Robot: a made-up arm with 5 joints. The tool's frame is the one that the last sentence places.
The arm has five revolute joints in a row. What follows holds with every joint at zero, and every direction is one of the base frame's.
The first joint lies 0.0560 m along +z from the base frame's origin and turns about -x.
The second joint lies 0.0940 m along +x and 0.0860 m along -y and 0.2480 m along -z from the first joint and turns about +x.
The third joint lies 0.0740 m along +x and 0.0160 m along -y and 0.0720 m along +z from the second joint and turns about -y.
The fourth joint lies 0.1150 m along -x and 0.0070 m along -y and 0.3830 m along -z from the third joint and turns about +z.
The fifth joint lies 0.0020 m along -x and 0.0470 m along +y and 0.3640 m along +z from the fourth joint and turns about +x.
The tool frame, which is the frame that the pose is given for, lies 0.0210 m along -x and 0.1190 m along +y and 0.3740 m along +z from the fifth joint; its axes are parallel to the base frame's.
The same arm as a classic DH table. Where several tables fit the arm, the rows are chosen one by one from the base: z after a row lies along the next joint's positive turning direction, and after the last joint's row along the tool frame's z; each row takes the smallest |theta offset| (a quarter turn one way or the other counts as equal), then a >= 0, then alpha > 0; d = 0 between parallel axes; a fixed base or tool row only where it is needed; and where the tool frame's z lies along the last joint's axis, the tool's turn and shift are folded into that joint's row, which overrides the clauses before.
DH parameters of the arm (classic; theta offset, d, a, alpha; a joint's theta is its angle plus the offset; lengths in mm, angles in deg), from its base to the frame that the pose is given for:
base (fixed): -90 56 0 90
joint 1: -70.87 0 262.5 180
joint 2: 19.13 168 -72 90
joint 3: -90 23 115 90
joint 4: -90 -19 47 90
joint 5: 0 -23 119 -90
tool (fixed): -90 374 0 0

